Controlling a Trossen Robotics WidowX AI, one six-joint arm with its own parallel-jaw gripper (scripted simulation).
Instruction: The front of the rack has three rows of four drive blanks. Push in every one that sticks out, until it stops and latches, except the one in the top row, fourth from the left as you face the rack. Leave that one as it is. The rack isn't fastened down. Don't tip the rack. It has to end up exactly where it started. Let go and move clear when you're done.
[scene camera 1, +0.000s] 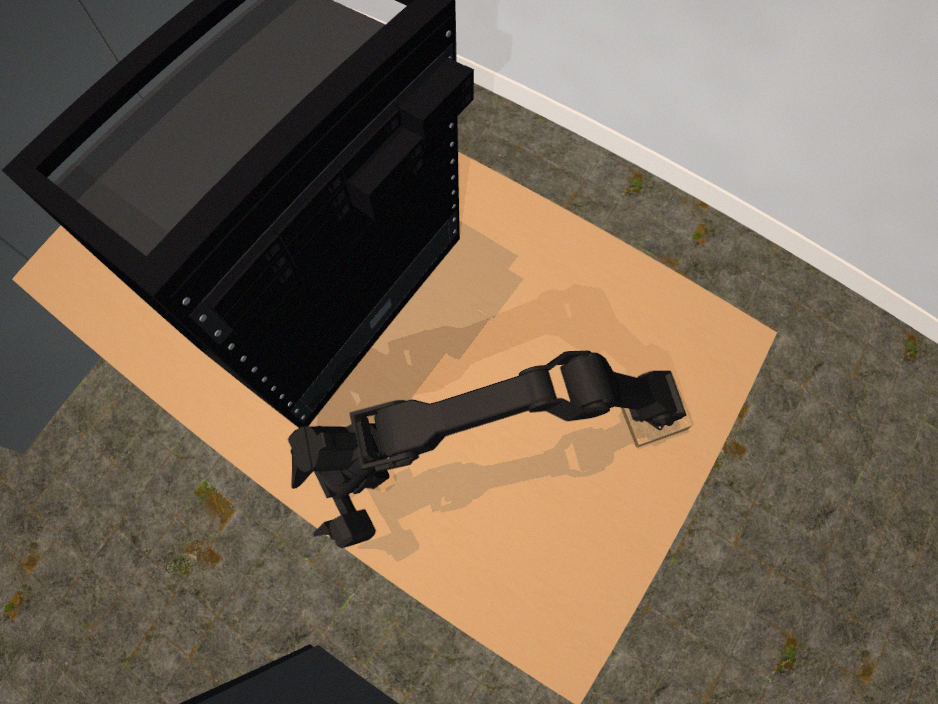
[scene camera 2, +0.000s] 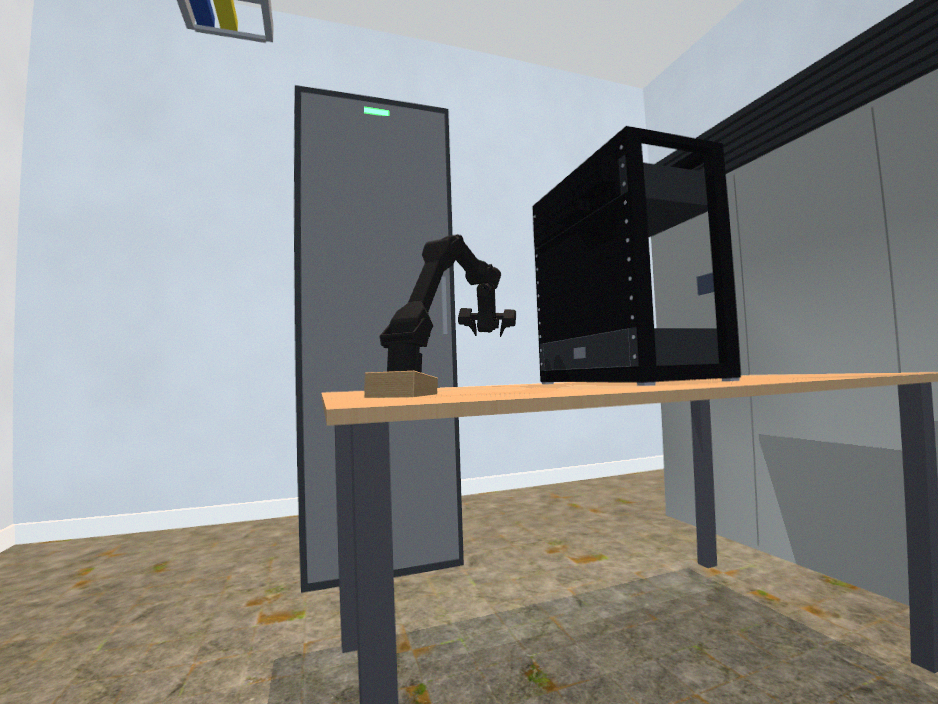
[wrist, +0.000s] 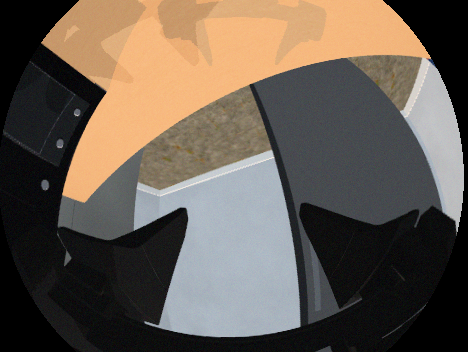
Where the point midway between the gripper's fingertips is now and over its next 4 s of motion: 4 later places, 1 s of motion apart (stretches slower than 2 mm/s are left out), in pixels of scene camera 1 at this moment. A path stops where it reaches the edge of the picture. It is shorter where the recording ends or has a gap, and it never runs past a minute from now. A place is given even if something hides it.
My gripper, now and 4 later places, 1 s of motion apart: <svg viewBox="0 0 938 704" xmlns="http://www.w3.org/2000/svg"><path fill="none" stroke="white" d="M304 511L341 455L438 324L523 216L531 207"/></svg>
